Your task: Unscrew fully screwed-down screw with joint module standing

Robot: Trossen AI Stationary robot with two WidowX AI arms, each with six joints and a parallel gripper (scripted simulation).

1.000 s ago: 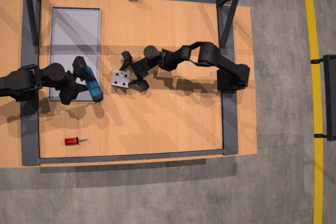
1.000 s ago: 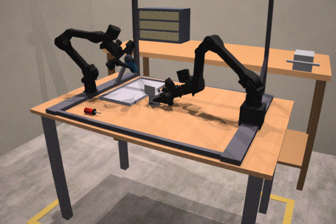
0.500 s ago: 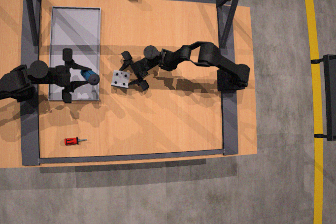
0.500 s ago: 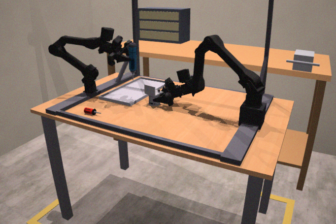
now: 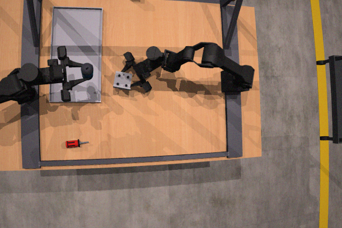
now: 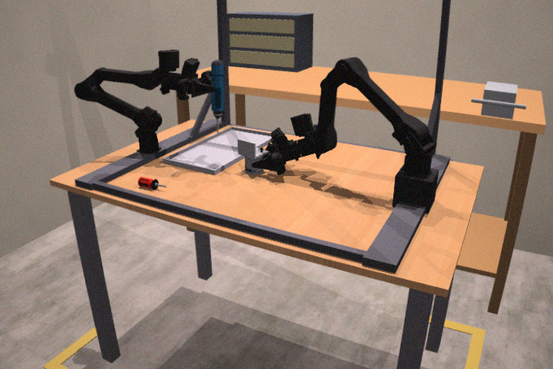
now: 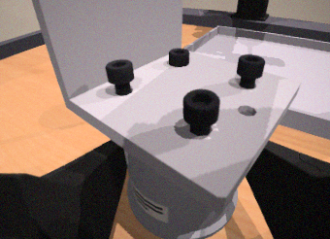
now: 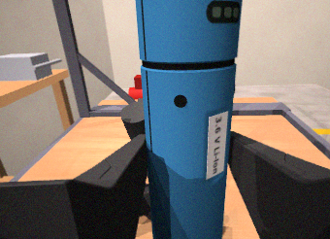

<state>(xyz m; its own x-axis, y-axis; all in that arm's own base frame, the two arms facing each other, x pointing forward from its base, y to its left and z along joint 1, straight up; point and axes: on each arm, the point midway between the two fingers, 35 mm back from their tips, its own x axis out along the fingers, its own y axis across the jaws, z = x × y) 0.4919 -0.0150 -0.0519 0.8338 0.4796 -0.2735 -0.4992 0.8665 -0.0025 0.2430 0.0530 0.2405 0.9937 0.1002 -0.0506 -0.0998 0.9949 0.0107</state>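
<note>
The grey cylinder is 10 mm ahead of my left hand, 20 mm to the right of it and 10 mm below it. Also, from my left hand: l-shaped bracket 10 mm ahead, 20 mm to the right, 30 mm above; bit 160 mm to the right, 90 mm above; shallow grey tray 120 mm behind, 220 mm to the right, 30 mm below.
</note>
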